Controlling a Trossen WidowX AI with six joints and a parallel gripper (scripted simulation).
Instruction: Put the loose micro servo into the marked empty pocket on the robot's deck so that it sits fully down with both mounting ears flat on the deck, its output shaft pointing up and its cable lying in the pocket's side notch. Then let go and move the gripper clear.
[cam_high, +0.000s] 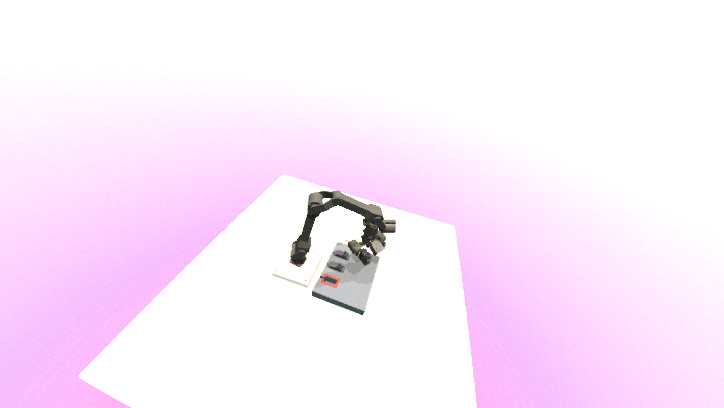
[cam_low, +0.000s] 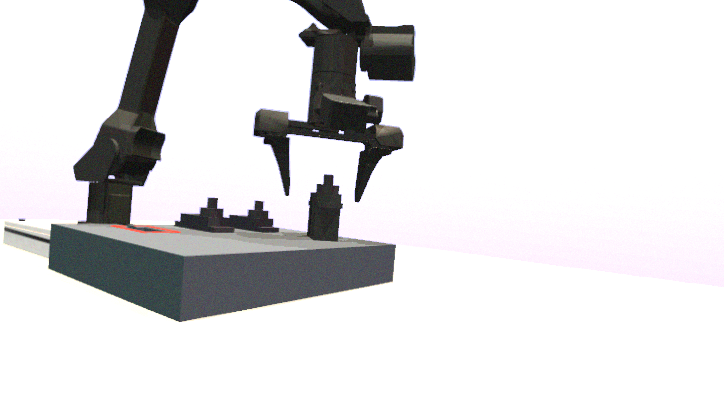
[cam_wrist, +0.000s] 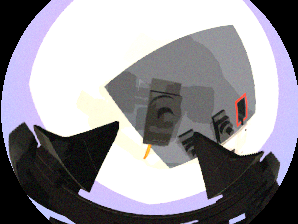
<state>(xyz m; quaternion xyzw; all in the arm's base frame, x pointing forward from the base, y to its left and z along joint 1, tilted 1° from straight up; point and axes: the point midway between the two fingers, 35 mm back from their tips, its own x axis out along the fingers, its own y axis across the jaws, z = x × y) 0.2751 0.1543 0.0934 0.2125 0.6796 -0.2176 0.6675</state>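
Right now my gripper tip is 10 cm to the left of the grey deck, 7 cm above it and 2 cm short of it.
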